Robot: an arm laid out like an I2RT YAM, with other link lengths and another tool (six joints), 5 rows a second.
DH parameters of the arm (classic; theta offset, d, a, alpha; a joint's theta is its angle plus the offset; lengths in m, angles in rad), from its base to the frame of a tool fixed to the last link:
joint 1: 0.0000 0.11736 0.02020 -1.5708
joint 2: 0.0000 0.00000 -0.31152 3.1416
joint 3: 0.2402 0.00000 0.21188 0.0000
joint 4: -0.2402 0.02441 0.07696 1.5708
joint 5: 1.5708 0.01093 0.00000 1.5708
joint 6: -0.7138 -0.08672 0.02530 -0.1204
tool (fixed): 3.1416 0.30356 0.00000 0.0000
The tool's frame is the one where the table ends.
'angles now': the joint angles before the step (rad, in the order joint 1, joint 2, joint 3, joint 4, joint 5, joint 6). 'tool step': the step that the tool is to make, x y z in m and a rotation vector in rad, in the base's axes. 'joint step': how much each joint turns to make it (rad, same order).
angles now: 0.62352, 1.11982, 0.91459, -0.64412, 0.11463, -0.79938
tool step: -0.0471, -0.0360, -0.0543, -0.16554, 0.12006, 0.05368
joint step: 0.00485, -0.07376, -0.13608, -0.12231, 0.02283, -0.07754
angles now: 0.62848, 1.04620, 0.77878, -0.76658, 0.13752, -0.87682
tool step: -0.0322, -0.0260, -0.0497, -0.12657, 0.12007, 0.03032
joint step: -0.00043, 0.00600, -0.13194, -0.02755, 0.01511, -0.04198
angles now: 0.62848, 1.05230, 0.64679, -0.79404, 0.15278, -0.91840
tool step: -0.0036, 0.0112, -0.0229, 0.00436, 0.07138, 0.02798
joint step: -0.00024, 0.08047, -0.04299, 0.06969, -0.05234, -0.01129
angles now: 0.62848, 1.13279, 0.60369, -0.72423, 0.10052, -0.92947
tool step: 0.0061, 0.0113, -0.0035, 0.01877, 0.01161, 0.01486
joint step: -0.00030, 0.04537, 0.00465, 0.04302, -0.02565, -0.00753
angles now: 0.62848, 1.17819, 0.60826, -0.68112, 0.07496, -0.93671
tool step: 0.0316, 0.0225, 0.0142, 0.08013, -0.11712, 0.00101
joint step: 0.00204, 0.01296, -0.01385, 0.16871, 0.00425, -0.00065
